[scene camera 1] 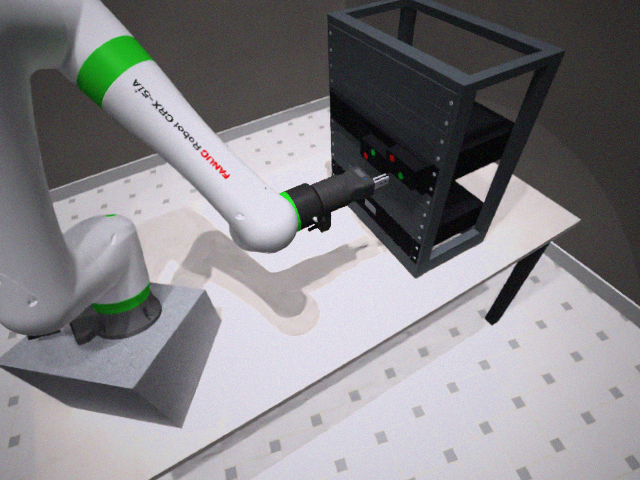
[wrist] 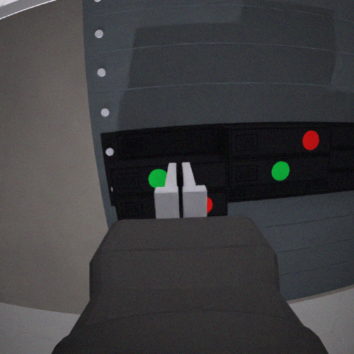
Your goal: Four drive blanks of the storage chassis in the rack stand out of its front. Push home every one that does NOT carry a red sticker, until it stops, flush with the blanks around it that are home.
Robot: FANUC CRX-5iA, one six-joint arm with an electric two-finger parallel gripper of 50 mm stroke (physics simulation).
Labels:
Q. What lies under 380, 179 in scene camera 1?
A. My gripper.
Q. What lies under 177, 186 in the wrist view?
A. My gripper.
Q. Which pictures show the rack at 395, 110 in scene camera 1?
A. Scene camera 1 and the wrist view: all of them.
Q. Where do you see a rack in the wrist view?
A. At 252, 101

